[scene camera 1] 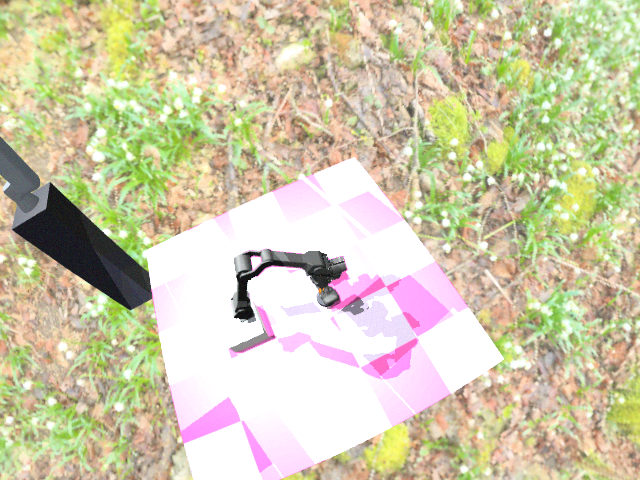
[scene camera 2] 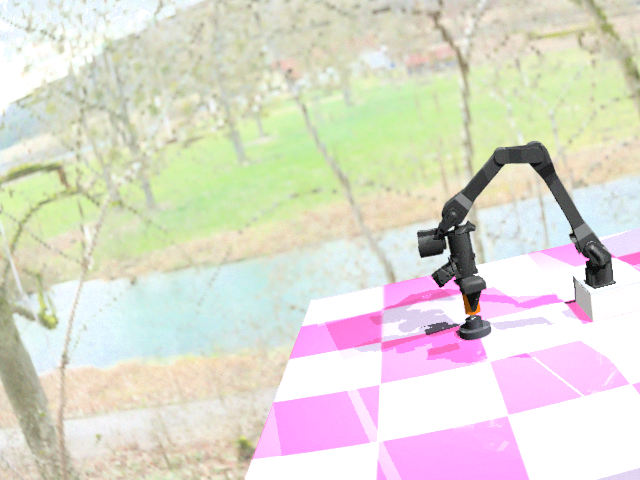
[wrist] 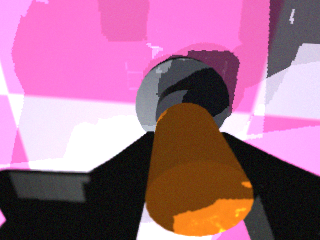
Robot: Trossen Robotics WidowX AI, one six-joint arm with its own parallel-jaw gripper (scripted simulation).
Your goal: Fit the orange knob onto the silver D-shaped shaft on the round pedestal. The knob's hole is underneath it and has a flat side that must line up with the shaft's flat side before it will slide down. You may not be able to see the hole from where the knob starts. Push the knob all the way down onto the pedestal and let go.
The gripper (scene camera 2: 472,308) holds an orange knob (wrist: 194,178).
